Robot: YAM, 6 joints.
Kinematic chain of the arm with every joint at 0, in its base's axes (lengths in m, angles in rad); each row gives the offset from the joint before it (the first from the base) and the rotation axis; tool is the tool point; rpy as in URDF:
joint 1: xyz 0 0 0.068 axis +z
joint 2: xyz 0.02 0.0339 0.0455 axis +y
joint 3: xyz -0.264 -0.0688 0 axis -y
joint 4: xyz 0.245 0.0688 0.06 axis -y
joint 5: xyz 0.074 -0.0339 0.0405 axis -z
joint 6: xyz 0.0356 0 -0.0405 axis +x
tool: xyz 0 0 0 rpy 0 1.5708 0
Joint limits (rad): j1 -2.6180..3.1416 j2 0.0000..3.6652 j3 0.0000..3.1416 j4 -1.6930..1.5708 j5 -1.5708..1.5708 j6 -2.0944..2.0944
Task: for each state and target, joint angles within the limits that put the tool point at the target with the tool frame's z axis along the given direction. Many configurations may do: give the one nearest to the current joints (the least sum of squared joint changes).
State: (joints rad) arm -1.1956 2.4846 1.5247 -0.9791 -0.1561 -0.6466
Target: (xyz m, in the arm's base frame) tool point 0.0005 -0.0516 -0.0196 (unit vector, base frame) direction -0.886 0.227 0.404
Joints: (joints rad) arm -1.0780 3.0968 0.6290 -1.2519 0.7387 -0.6466
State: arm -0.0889 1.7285 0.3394 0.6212 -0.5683 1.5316
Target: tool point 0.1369 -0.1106 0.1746 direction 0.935 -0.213 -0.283
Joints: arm -0.7825 0.8511 0.1901 0.3260 -0.5332 1.5316
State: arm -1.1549 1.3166 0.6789 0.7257 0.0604 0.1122
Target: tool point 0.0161 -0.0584 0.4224 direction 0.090 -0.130 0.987
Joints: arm -1.3354 0.5760 0.5628 1.4357 -0.0573 0.1122
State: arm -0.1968 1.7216 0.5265 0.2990 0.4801 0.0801
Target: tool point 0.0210 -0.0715 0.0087 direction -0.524 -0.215 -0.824
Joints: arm -1.0150 1.9073 0.0025 0.2206 0.5927 0.0801
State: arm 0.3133 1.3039 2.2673 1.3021 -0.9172 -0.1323
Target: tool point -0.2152 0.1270 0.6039 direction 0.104 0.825 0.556
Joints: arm -0.4196 0.6082 1.9927 0.5954 -0.9200 -0.1323
